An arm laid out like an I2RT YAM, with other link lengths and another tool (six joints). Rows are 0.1 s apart.
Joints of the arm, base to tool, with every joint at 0 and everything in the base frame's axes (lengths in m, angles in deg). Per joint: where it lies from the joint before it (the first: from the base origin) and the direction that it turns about. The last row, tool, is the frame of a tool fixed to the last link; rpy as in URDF.
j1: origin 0 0 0.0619 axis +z
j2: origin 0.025 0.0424 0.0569 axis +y
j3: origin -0.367 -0.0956 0 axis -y
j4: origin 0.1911 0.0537 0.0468 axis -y
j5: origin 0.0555 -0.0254 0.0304 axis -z
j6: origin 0.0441 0 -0.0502 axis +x
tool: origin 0.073 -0.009 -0.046 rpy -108.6 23.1 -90
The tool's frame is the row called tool.
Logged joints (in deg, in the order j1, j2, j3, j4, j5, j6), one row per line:
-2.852 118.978 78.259 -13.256 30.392 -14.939
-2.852 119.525 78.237 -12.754 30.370 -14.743
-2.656 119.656 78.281 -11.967 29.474 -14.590
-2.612 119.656 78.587 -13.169 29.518 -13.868
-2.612 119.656 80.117 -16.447 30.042 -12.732
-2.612 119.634 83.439 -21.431 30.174 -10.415
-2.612 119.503 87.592 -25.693 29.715 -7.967
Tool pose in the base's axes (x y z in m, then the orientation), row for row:
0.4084 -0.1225 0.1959 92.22 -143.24 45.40
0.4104 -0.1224 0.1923 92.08 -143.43 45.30
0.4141 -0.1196 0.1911 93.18 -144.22 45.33
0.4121 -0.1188 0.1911 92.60 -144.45 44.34
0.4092 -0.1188 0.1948 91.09 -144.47 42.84
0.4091 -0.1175 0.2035 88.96 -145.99 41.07
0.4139 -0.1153 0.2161 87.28 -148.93 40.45
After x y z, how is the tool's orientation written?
As a rotation vector, in degrees.
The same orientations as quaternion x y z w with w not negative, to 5 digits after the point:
0.52280 -0.81203 0.25737 0.03224
0.52185 -0.81287 0.25673 0.03176
0.52459 -0.81193 0.25520 0.02107
0.52236 -0.81485 0.25013 0.02427
0.51702 -0.82000 0.24316 0.03420
0.50563 -0.82977 0.23343 0.03644
0.49214 -0.83977 0.22809 0.02359

